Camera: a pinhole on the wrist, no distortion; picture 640 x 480 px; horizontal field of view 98.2 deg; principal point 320.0 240.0 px. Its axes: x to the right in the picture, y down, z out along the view. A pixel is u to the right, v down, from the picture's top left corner.
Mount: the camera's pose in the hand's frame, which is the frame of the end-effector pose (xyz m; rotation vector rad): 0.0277 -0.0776 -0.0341 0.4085 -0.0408 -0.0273
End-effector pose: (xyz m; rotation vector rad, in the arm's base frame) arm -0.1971 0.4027 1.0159 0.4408 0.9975 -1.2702
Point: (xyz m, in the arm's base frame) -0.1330 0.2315 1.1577
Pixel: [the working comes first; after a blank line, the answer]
In the camera's frame: -0.0379 0.1536 0.2223

273 432
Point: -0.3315 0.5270 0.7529
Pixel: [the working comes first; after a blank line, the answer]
In the camera's frame: 0.1070 -0.0506 -0.2551

behind the camera
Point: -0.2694 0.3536 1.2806
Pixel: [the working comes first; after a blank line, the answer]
In the camera's frame: -0.2035 0.0090 0.2058

46 252
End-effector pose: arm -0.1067 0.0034 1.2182 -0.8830 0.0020 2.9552
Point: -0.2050 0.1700 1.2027
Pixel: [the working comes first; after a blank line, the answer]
In the camera's frame: 0.0774 -0.0439 0.1012

532 120
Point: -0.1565 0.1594 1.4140
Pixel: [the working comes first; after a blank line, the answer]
In the camera's frame: -0.0744 0.0172 0.2439

235 260
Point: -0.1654 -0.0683 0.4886
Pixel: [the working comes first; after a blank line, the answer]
In the camera's frame: 0.3925 -0.0591 -0.5835

behind the camera
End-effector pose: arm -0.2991 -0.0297 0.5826 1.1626 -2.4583 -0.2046
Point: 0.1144 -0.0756 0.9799
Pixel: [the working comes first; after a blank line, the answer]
In the camera's frame: -0.1197 -0.3141 -0.4033

behind the camera
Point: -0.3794 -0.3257 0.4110
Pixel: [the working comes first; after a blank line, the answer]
In the camera's frame: 0.2044 -0.0010 0.2501

547 239
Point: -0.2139 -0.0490 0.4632
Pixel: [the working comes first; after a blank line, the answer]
In the camera's frame: -0.0924 0.0123 0.1145

96 270
